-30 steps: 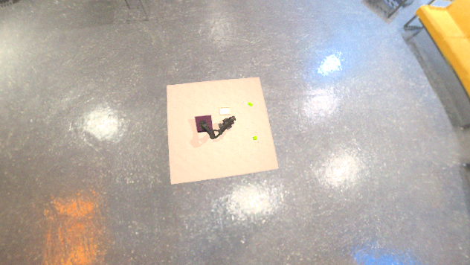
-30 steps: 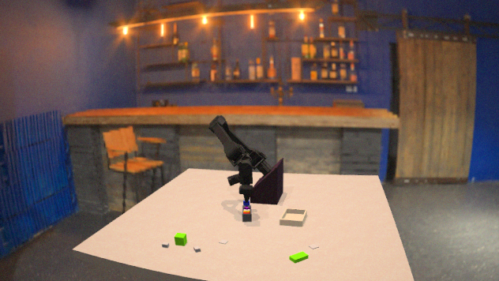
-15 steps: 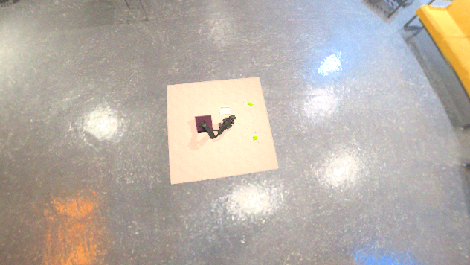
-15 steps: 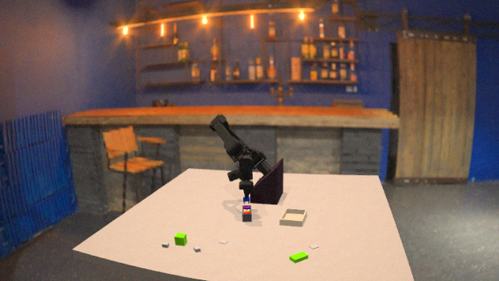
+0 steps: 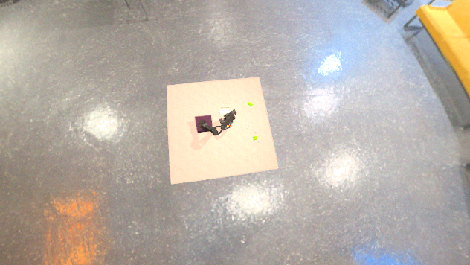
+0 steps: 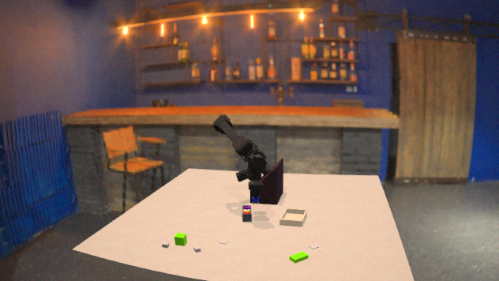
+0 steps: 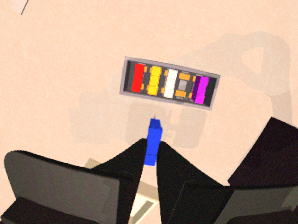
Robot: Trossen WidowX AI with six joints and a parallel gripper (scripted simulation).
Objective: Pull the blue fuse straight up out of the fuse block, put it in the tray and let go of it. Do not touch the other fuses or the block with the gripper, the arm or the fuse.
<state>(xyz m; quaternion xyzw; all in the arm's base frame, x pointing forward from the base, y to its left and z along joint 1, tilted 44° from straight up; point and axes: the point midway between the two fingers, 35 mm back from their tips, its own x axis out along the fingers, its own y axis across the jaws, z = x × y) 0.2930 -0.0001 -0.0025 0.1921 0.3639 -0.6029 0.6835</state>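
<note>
Now: the beige tray 17 cm to the left of my gripper tip and 10 cm below it. Round my gripper tip: blue fuse 1 cm below.
</note>
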